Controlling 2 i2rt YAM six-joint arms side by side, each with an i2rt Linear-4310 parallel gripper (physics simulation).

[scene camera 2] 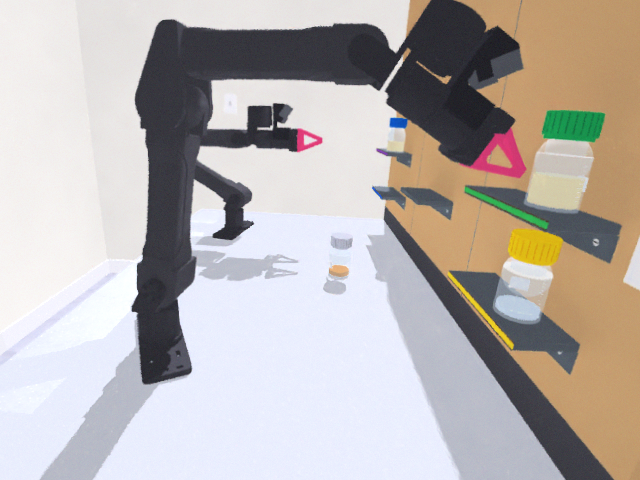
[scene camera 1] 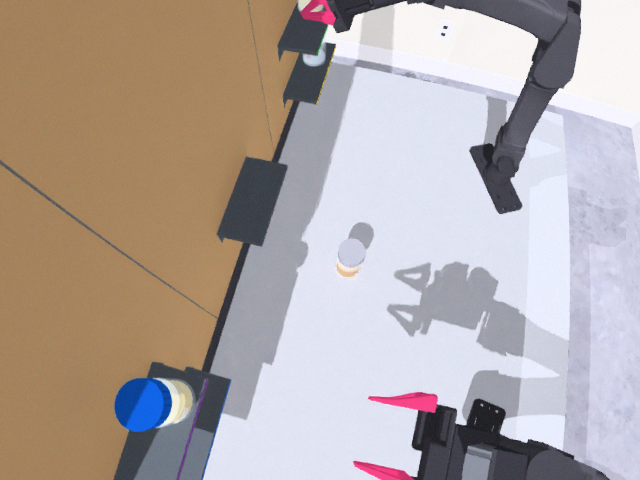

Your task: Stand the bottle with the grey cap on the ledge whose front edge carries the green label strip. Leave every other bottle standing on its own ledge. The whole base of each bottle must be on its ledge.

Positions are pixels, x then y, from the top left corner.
Labels:
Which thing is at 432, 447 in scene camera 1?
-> My left gripper.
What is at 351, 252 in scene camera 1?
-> A grey-capped bottle.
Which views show the grey-capped bottle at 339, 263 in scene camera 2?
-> Scene camera 2 and scene camera 1: all of them.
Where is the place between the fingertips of my right gripper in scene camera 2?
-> At 522, 173

